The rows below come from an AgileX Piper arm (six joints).
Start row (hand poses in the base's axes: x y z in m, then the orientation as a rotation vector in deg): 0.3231 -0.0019 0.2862 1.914 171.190 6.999
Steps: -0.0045 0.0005 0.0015 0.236 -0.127 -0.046; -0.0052 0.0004 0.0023 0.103 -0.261 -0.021; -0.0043 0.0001 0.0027 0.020 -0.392 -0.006; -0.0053 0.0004 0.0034 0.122 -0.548 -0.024; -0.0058 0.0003 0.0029 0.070 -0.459 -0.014; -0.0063 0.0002 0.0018 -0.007 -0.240 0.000; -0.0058 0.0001 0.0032 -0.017 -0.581 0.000; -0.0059 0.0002 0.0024 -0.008 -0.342 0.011; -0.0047 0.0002 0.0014 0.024 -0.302 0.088; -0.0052 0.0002 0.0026 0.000 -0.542 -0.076; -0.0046 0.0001 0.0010 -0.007 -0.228 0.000; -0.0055 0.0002 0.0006 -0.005 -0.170 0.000; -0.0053 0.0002 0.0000 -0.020 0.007 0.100; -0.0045 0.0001 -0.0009 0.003 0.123 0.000; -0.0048 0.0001 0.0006 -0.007 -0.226 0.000; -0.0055 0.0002 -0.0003 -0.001 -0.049 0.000
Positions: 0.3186 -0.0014 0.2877 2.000 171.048 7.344; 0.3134 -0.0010 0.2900 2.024 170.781 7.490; 0.3091 -0.0009 0.2927 2.006 170.388 7.511; 0.3038 -0.0005 0.2961 2.015 169.833 7.677; 0.2980 -0.0002 0.2990 2.009 169.370 7.769; 0.2917 0.0000 0.3008 1.989 169.131 7.753; 0.2859 0.0001 0.3040 1.942 168.552 7.715; 0.2800 0.0003 0.3064 1.898 168.212 7.697; 0.2753 0.0005 0.3078 1.749 167.914 7.739; 0.2701 0.0007 0.3104 1.819 167.369 7.714; 0.2655 0.0008 0.3114 1.800 167.142 7.699; 0.2600 0.0010 0.3120 1.786 166.973 7.688; 0.2547 0.0012 0.3120 1.638 166.986 7.676; 0.2502 0.0013 0.3111 1.648 167.109 7.683; 0.2454 0.0014 0.3117 1.630 166.884 7.667; 0.2399 0.0016 0.3114 1.626 166.835 7.664
